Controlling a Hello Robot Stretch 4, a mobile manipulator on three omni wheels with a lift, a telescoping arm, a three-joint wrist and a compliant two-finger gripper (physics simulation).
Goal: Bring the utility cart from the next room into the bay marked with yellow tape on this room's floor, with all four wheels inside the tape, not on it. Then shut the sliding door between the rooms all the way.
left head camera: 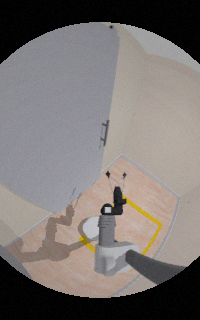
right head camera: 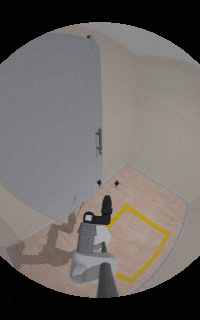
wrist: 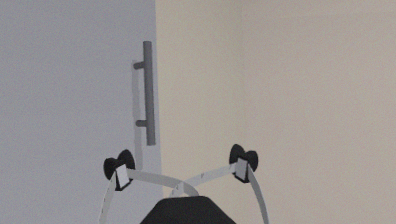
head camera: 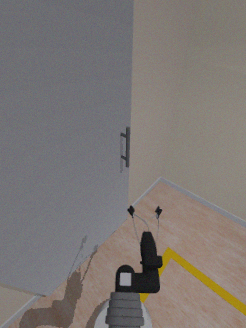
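Seen in the pictures: gripper, fingertip midpoint: (left head camera: 115,171) (right head camera: 107,179) (wrist: 182,159) (head camera: 144,206); robot's base, link origin: (left head camera: 95,227) (right head camera: 97,236).
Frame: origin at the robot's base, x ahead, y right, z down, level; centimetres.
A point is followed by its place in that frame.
Observation:
The grey sliding door (head camera: 60,125) @(x 60.4, y -28.8, z -133.3 cm) (left head camera: 55,110) @(x 55.4, y -33.1, z -139.4 cm) (right head camera: 55,120) @(x 61.6, y -27.8, z -139.7 cm) (wrist: 65,110) @(x 72.8, y -18.2, z -103.1 cm) stands at the left. Its dark upright bar handle (head camera: 128,147) @(x 84.2, y 0.4, z -109.0 cm) (left head camera: 105,133) @(x 84.3, y -0.4, z -107.7 cm) (right head camera: 100,141) @(x 84.1, y 0.6, z -108.7 cm) (wrist: 149,95) @(x 84.0, y 0.2, z -106.6 cm) sits near its right edge. My gripper (head camera: 145,211) @(x 47.7, y 8.9, z -96.5 cm) (left head camera: 116,175) (right head camera: 108,183) @(x 47.7, y 8.9, z -96.5 cm) (wrist: 182,159) @(x 47.7, y 8.9, z -96.5 cm) is open and empty. In the wrist view it is below and to the right of the handle, apart from it. The yellow tape bay (head camera: 204,280) @(x 31.3, y 76.1, z 2.7 cm) (left head camera: 145,211) @(x 20.7, y 94.0, z 2.5 cm) (right head camera: 148,220) @(x 24.1, y 88.8, z 2.6 cm) is on the floor at the right, partly hidden by my arm in the left head camera view. The utility cart does not show.
Beige walls (head camera: 210,100) @(x 146.0, y 81.6, z -129.3 cm) (left head camera: 170,110) @(x 129.2, y 101.4, z -147.6 cm) (right head camera: 160,115) @(x 137.2, y 91.9, z -134.2 cm) (wrist: 320,100) @(x 136.8, y 92.5, z -104.1 cm) meet in a corner right of the door, with a pale baseboard (head camera: 200,199) @(x 123.3, y 106.2, z -3.5 cm) (left head camera: 150,176) @(x 103.9, y 127.6, z 1.3 cm) (right head camera: 157,183) @(x 103.1, y 128.7, z 0.9 cm) along the floor. My arm's shadow (head camera: 70,300) @(x 13.9, y -47.1, z 2.7 cm) (left head camera: 52,240) @(x -39.4, y -70.5, z 2.7 cm) (right head camera: 52,245) @(x -38.3, y -71.8, z 2.7 cm) falls on the floor at the left.

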